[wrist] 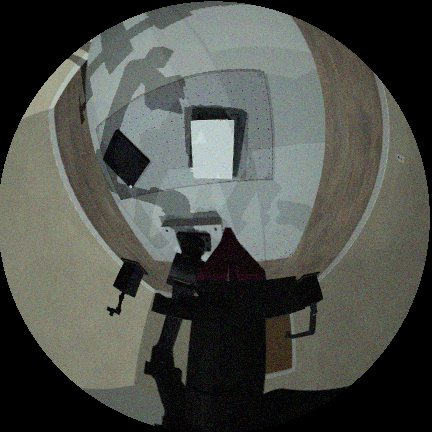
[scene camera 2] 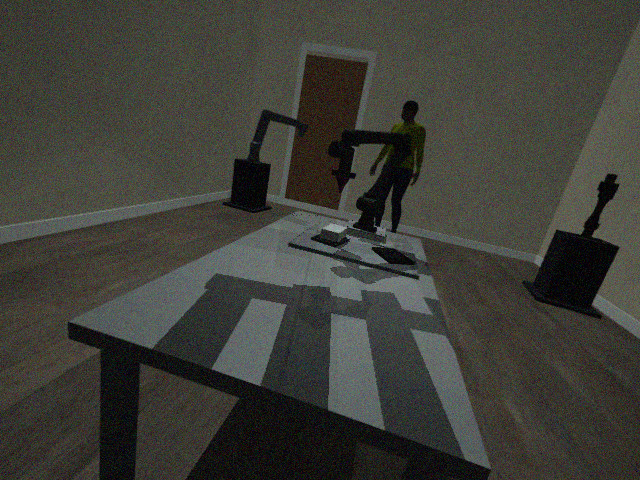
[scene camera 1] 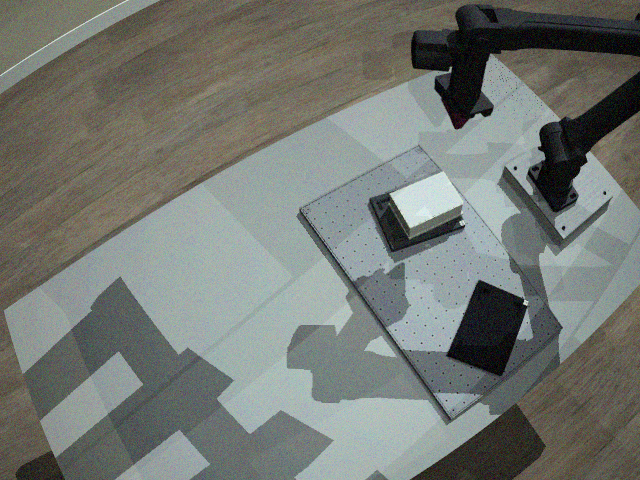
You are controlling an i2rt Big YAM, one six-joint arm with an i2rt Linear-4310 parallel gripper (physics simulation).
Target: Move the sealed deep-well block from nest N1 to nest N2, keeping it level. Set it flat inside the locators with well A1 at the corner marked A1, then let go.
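Pixels of known places: gripper, between the fingertips: (wrist: pixel 227 230) (scene camera 2: pixel 340 193) (scene camera 1: pixel 457 128); arm's base, origin of its link: (wrist: pixel 194 240) (scene camera 2: pixel 364 228) (scene camera 1: pixel 552 186).
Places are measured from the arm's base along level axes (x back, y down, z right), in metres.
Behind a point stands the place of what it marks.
The sealed white deep-well block (scene camera 1: pixel 427 202) {x -0.316, y -0.037, z 0.075 m} (scene camera 2: pixel 333 231) {x -0.358, y -0.032, z 0.074 m} (wrist: pixel 212 149) {x -0.310, y -0.037, z 0.083 m} sits level in the dark nest N1 (scene camera 1: pixel 391 233) (wrist: pixel 188 128) on the perforated plate (scene camera 1: pixel 342 214) {x -0.458, y 0.019, z 0.154 m} (wrist: pixel 257 104) {x -0.422, y 0.019, z 0.185 m}. The empty dark nest N2 (scene camera 1: pixel 489 326) {x -0.320, y 0.007, z -0.193 m} (scene camera 2: pixel 393 255) {x -0.332, y 0.007, z -0.200 m} (wrist: pixel 125 158) {x -0.317, y 0.007, z -0.178 m} lies turned at an angle near the plate's other end. My gripper (scene camera 1: pixel 458 121) {x -0.239, y -0.187, z 0.111 m} (scene camera 2: pixel 341 186) {x -0.239, y -0.187, z 0.111 m} (wrist: pixel 227 230) {x -0.239, y -0.187, z 0.111 m} has dark red fingertips pressed together, shut on nothing. It hangs high above the table, beyond the plate's far edge and well clear of the block.
My arm's base (scene camera 1: pixel 551 167) {x -0.072, y -0.137, z -0.019 m} (scene camera 2: pixel 367 214) {x -0.020, y -0.082, z 0.000 m} stands on a mount at the right of the plate. A person in a yellow top (scene camera 2: pixel 404 157) stands behind the table by a brown door (scene camera 2: pixel 325 129). A second arm on a black pedestal (scene camera 2: pixel 250 183) stands on the floor.
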